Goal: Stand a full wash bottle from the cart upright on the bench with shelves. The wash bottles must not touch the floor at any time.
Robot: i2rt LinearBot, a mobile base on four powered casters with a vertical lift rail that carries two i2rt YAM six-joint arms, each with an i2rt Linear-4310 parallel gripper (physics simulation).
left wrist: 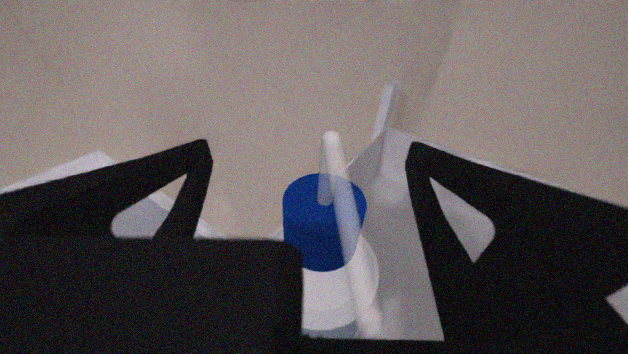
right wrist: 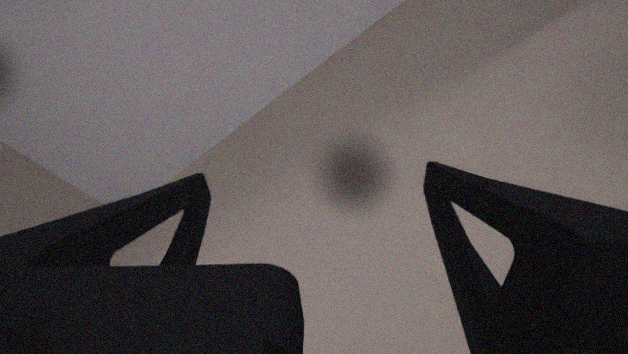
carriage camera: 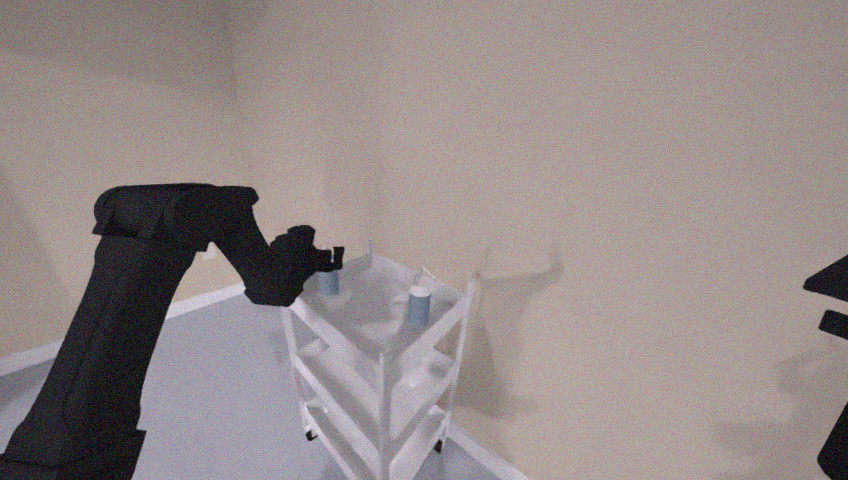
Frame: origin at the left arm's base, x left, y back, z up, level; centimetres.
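Where they show: left gripper, fingertip midpoint: (left wrist: 308, 152) (carriage camera: 328, 247); right gripper, fingertip midpoint: (right wrist: 314, 180).
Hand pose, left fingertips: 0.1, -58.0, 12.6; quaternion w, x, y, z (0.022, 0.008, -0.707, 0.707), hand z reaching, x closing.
Observation:
After its pixels a point has its place, as x, y, z.
One wash bottle (carriage camera: 329, 283) @[-2.0, -52.2, 3.2] (left wrist: 322, 225) @[-0.4, -53.6, 12.6], with a blue cap, white spout and blue-grey body, stands upright at the left of the top shelf of the white cart (carriage camera: 384, 410) @[-25.5, -21.7, -4.2] (left wrist: 384, 110) @[-8.3, -73.9, 7.2]. Another wash bottle (carriage camera: 418, 308) @[-30.2, -41.7, 4.7] stands upright nearer the cart's right side. My left gripper (carriage camera: 337, 256) @[0.1, -58.0, 12.6] (left wrist: 308, 152) @[0.1, -58.0, 12.6] is open and empty; it is at the first bottle's upper part in the carriage view, and the cap and spout show between its fingers in the left wrist view. My right gripper (right wrist: 314, 180) @[-61.7, -3.9, 43.1] is open and empty, away from the cart. The bench with shelves does not show.
The cart has lower shelves and casters, and its corner posts rise above the top shelf. Beige walls (carriage camera: 624, 148) @[-67.8, -40.9, 46.2] stand behind and to the right of it. Grey floor (carriage camera: 220, 380) @[65.6, -67.2, -68.0] lies at the left. Dark parts of my right arm show at the right edge.

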